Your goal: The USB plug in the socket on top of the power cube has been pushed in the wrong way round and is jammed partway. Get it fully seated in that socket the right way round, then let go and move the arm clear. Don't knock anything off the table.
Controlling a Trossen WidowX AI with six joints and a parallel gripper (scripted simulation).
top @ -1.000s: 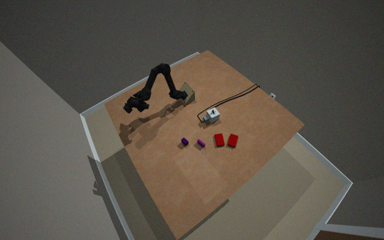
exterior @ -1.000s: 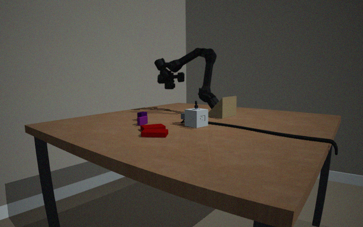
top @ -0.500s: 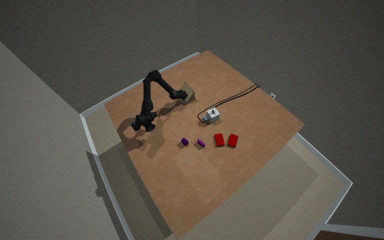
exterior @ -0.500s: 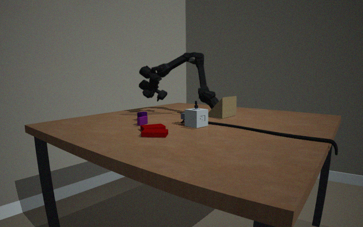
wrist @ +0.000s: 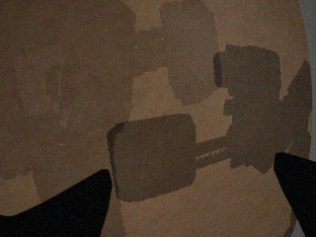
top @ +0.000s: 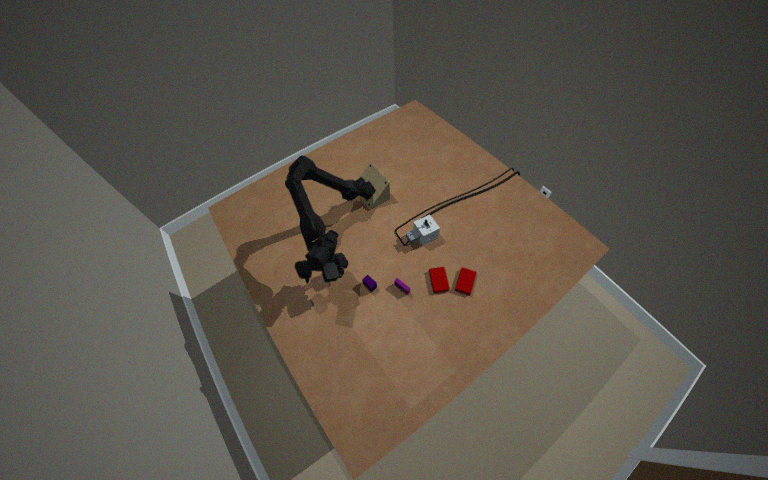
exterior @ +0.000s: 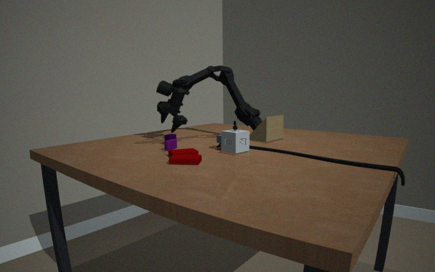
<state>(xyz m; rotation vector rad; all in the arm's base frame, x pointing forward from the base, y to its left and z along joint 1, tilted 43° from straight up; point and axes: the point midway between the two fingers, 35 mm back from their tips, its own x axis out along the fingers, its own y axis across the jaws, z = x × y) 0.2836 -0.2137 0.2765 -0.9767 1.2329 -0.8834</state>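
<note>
Right now the USB plug is 10 mm ahead of my gripper tip, 470 mm to the left of it and 40 mm above it.
</note>
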